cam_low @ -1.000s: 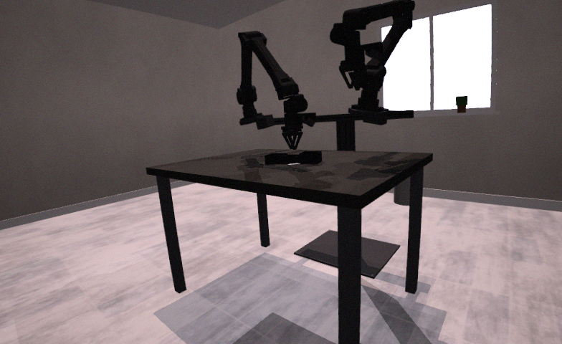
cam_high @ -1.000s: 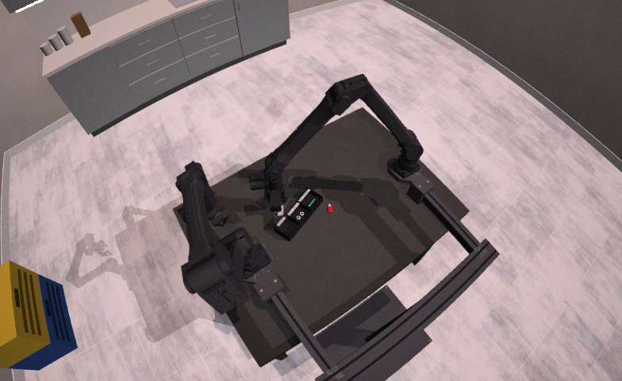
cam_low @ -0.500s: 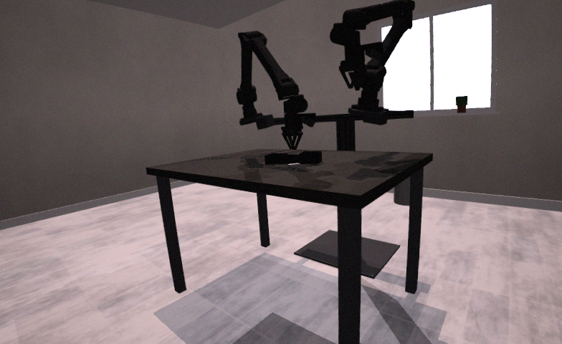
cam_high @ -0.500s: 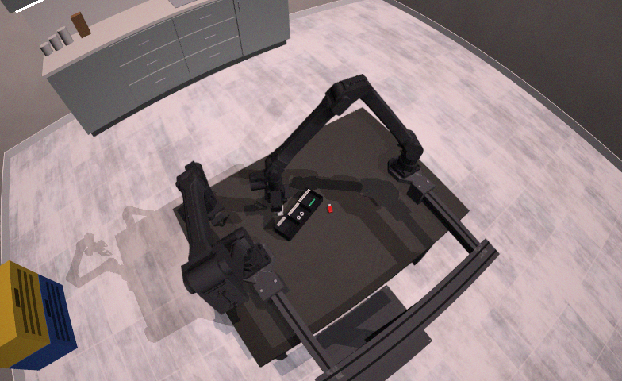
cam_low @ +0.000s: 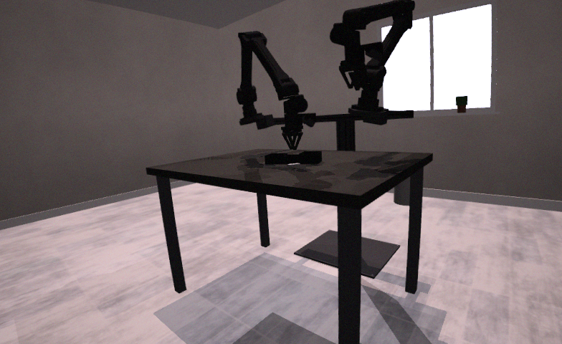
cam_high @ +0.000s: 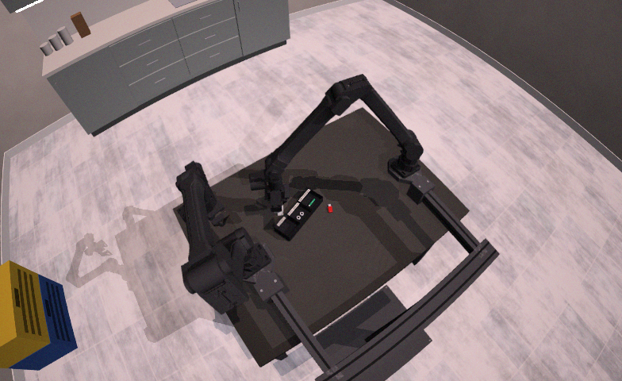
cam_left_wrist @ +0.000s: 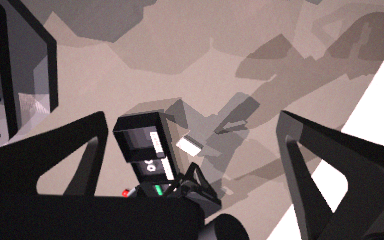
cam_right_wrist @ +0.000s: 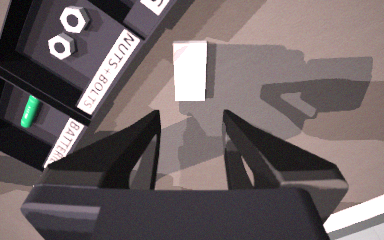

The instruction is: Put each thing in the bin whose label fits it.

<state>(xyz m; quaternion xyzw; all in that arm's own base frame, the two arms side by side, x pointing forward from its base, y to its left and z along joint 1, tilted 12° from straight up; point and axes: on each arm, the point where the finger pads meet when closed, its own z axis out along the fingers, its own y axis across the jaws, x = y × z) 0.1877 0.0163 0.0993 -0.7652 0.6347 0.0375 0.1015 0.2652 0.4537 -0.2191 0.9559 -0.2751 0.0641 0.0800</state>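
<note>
The white card lies 8 cm below my right hand. Round my right hand: black labelled bin (7 cm behind, 6 cm to the right, 6 cm below); then red usb stick (12 cm behind, 20 cm to the right, 7 cm below); then green battery (5 cm behind, 14 cm to the right, 7 cm below).
</note>
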